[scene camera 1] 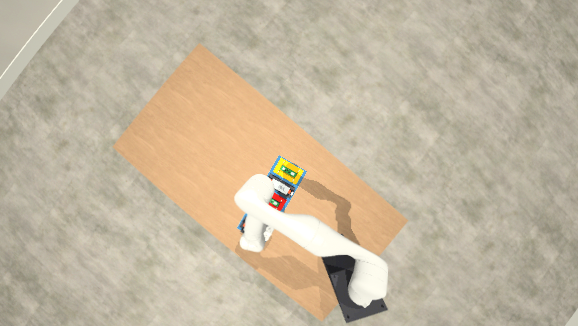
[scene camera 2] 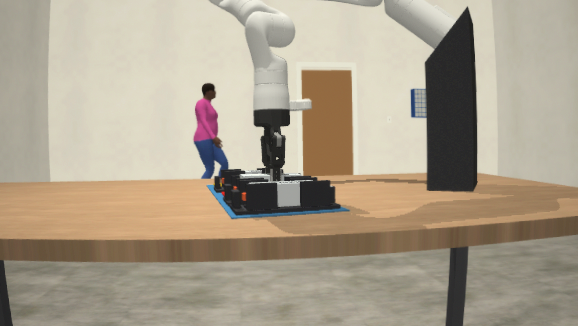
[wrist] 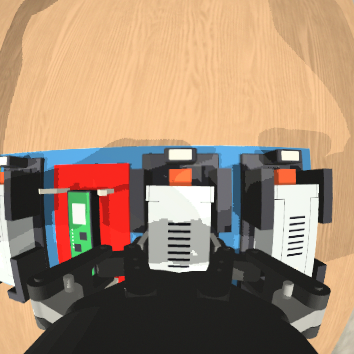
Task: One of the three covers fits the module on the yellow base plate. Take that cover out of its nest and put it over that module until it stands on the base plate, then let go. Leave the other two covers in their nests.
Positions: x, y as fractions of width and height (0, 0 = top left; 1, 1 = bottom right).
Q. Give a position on a white cover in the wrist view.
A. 0.83, 0.68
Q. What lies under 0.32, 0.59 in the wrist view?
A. A red base plate.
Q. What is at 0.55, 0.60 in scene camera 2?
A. A blue mat.
